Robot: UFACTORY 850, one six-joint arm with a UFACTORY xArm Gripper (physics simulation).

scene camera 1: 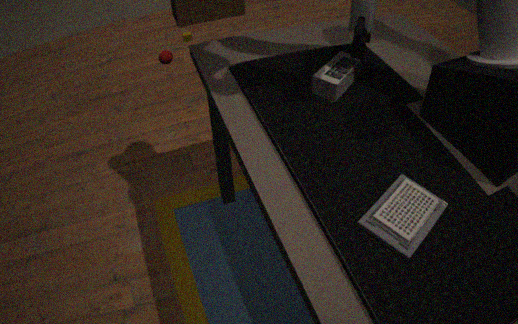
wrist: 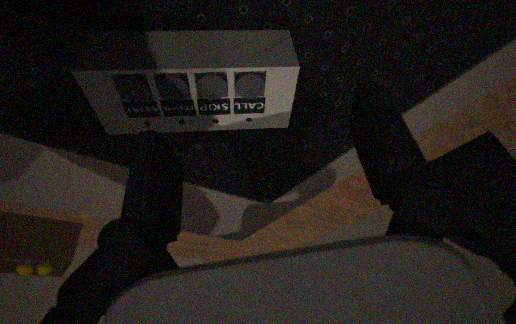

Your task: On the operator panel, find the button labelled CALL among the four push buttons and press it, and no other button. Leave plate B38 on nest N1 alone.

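The operator panel (scene camera 1: 325, 88) (wrist: 225, 47) is a pale box on the black mat, with four round buttons in a row. In the wrist view its labels are upside down. The CALL button (wrist: 250, 84) is the rightmost there, beside the SKIP button (wrist: 211, 85). The two buttons to the left lie in shadow and their labels are hard to read. My gripper (scene camera 1: 360, 41) (wrist: 258, 129) is open and empty, beyond the panel's far end in the scene view. Its height above the mat is unclear. Plate B38 (scene camera 1: 407, 207) sits on nest N1 (scene camera 1: 410, 248).
The black mat (scene camera 1: 320, 145) lies on the pale table (scene camera 1: 280, 195). A large dark block (scene camera 1: 465, 105) with a pale cylinder (scene camera 1: 500, 30) above it stands at the right. A red ball (scene camera 1: 165, 56) and a small yellow block (scene camera 1: 187, 36) are on the floor beyond the table.
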